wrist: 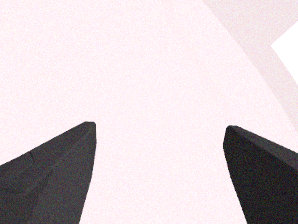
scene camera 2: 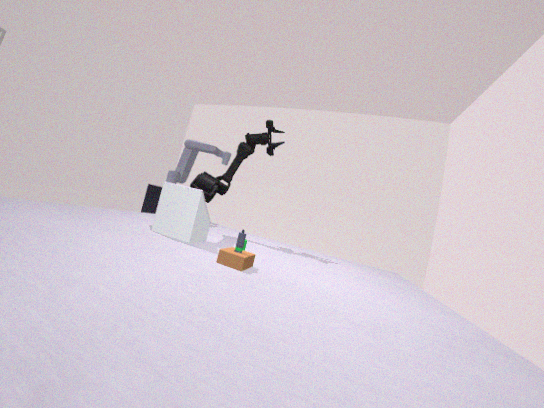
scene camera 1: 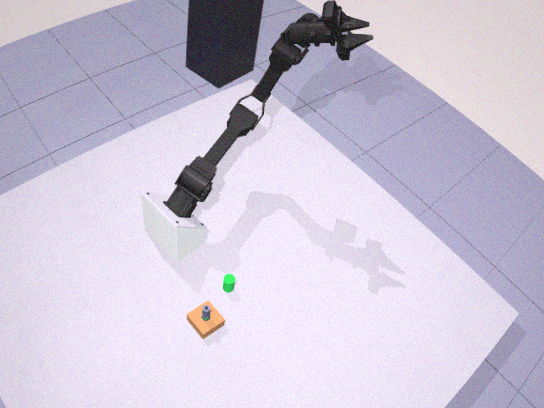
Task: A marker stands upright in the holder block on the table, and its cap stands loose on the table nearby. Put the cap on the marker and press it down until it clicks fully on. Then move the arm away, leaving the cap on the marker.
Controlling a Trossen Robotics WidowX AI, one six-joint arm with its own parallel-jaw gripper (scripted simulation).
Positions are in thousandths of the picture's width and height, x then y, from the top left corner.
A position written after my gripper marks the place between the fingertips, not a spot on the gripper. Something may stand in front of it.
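My gripper (scene camera 1: 683,75), visible also in the wrist view (wrist: 545,600).
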